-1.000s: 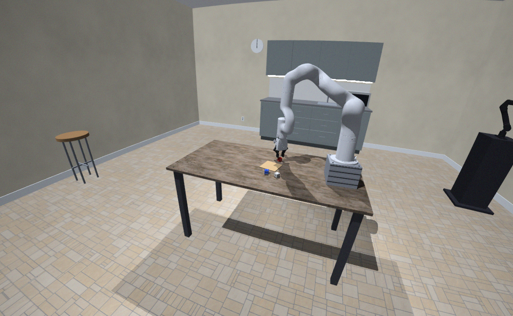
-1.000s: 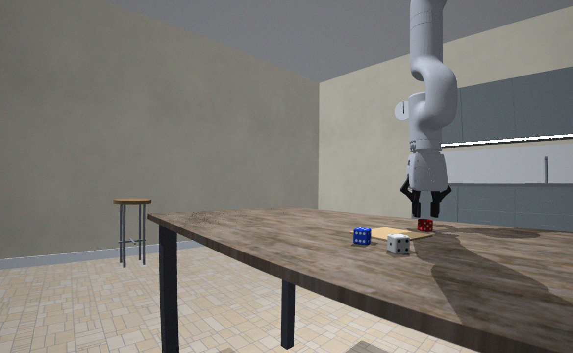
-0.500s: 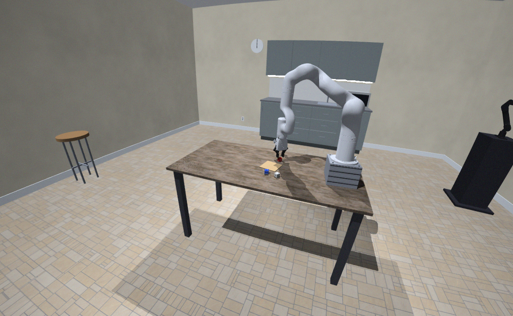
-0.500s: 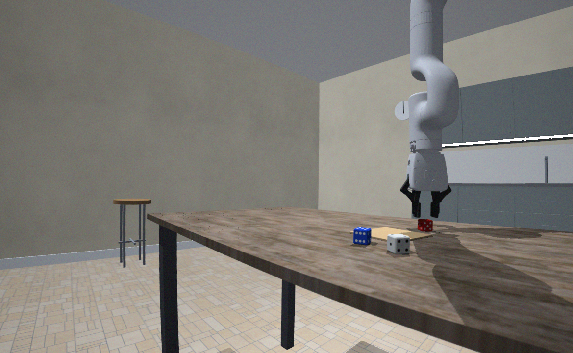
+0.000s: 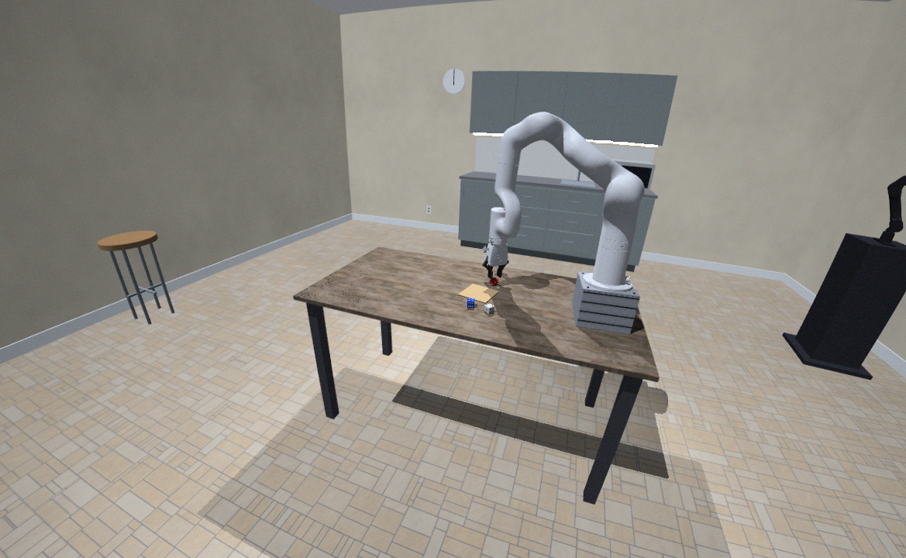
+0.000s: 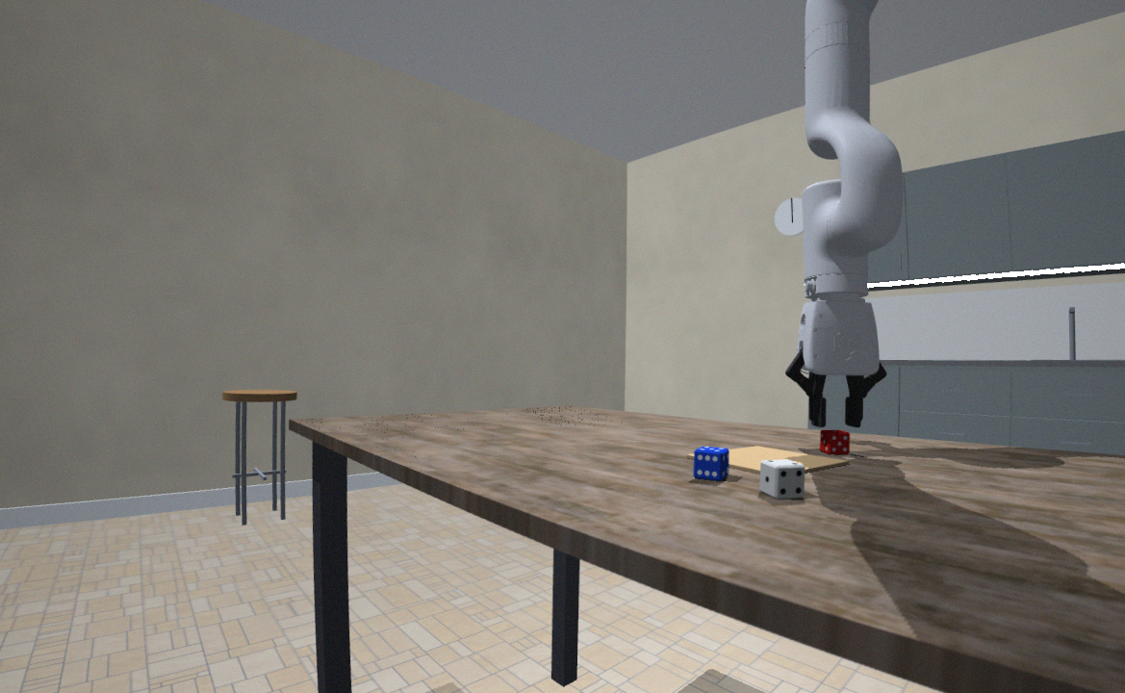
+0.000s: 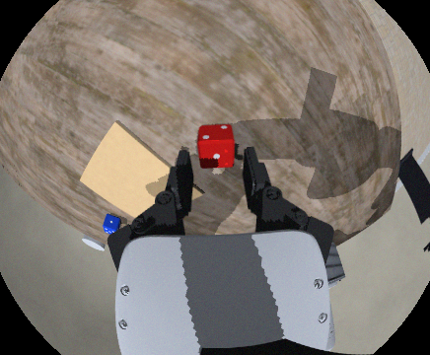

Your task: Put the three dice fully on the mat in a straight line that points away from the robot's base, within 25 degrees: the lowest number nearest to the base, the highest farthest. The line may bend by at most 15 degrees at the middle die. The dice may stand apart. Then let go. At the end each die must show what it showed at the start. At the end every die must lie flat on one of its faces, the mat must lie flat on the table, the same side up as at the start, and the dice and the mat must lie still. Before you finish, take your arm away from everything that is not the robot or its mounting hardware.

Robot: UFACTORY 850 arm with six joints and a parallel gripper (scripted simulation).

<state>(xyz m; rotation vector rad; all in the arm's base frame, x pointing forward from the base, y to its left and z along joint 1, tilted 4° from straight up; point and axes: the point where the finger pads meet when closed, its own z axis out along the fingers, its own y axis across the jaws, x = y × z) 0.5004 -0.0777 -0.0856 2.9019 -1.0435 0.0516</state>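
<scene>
My hand is 40 mm above the red die. The rest, counted from my hand: tan mat 130 mm to the left, 50 mm below, 30 mm ahead; then blue die 260 mm to the left, 40 mm below, 10 mm ahead; then white die 270 mm to the left, 80 mm behind, 40 mm below.
</scene>
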